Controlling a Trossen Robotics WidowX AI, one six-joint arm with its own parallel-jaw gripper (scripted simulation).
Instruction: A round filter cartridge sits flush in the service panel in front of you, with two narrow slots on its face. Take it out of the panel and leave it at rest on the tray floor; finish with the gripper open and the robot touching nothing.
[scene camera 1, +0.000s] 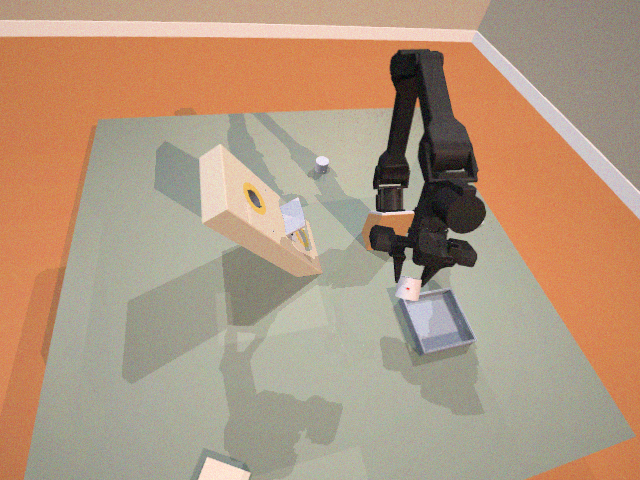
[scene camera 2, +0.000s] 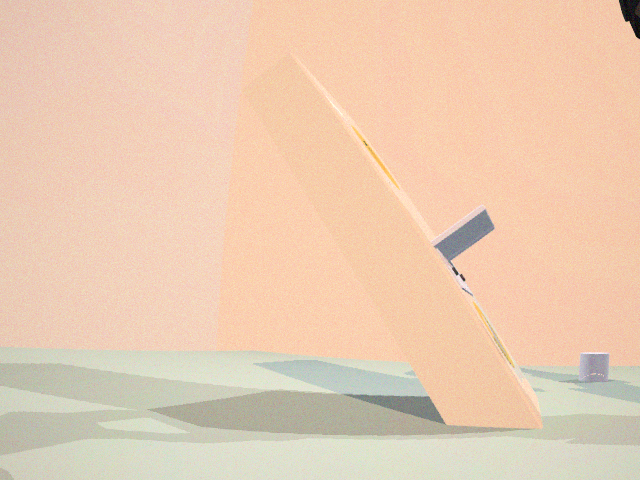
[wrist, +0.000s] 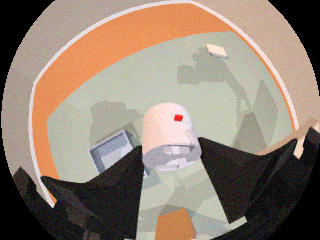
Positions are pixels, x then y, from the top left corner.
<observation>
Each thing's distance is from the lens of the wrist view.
my gripper (wrist: 170, 146): 10 cm
round filter cartridge (wrist: 169, 140): 7 cm
</observation>
